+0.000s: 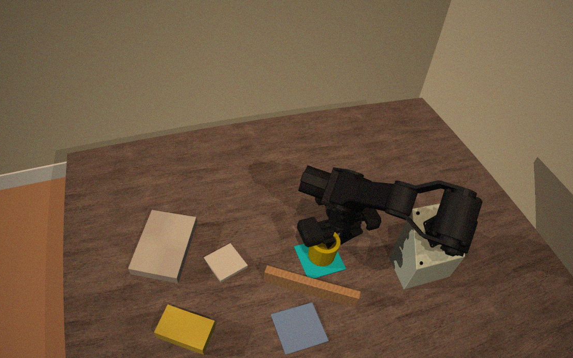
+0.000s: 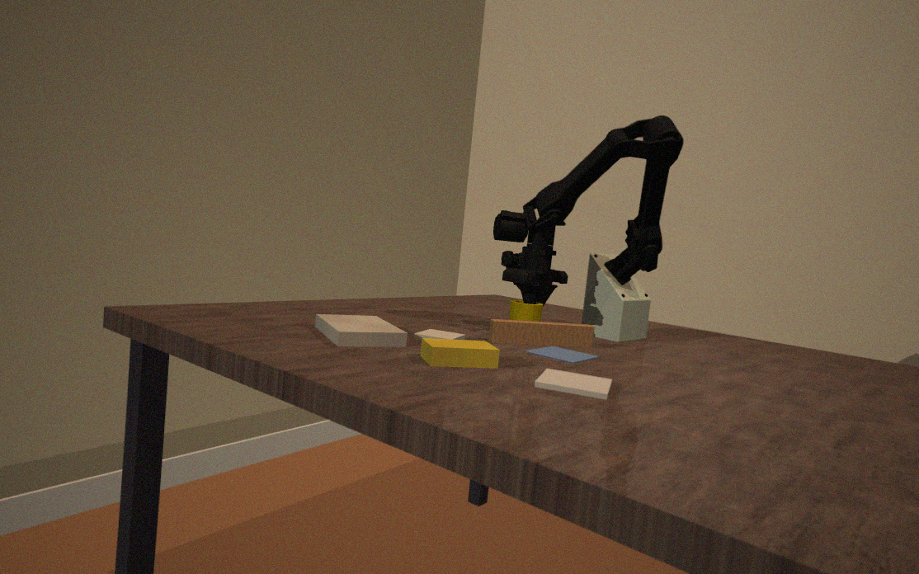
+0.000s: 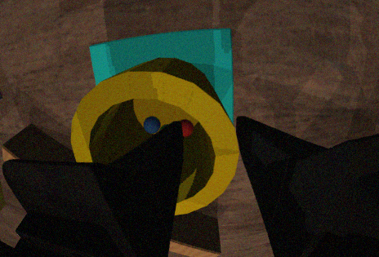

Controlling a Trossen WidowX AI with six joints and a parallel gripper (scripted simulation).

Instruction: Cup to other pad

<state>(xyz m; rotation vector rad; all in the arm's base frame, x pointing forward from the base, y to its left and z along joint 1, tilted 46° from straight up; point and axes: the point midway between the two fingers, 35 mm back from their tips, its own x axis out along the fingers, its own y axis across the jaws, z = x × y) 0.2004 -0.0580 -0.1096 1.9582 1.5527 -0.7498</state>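
Right now the yellow cup is 20 mm ahead of my gripper tip and 10 mm below it. Round my gripper tip: teal pad: 50 mm below, 30 mm ahead; blue pad: 160 mm ahead, 140 mm to the left, 50 mm below; wooden bar: 90 mm ahead, 70 mm to the left, 30 mm below.
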